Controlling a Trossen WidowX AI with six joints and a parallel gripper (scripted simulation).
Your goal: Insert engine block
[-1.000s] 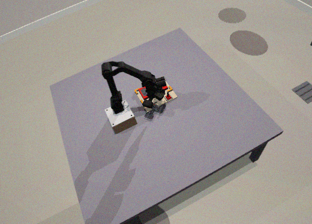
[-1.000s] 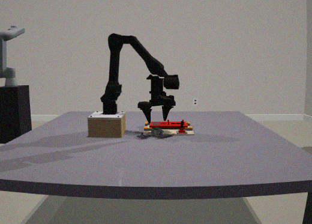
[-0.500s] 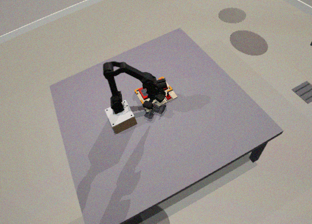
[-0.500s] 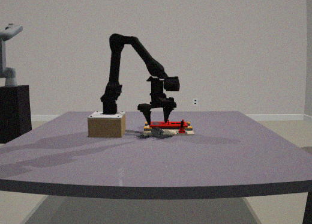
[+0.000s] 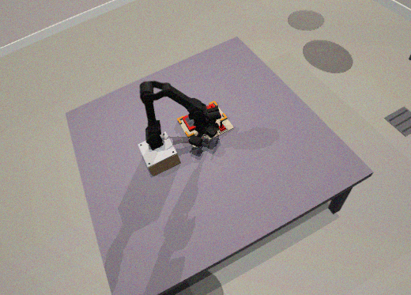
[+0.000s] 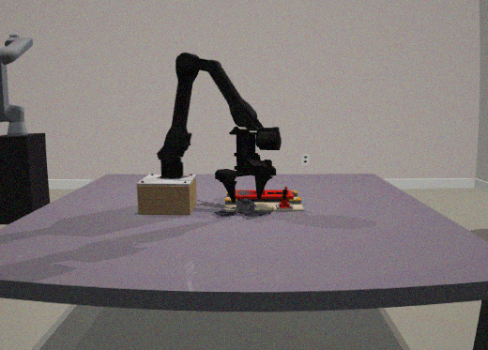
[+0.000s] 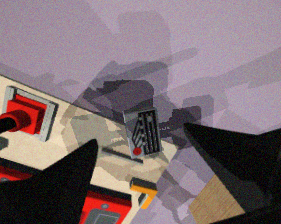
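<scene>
Now: gripper tip 1 cm past the engine block and 2 cm above it.
</scene>
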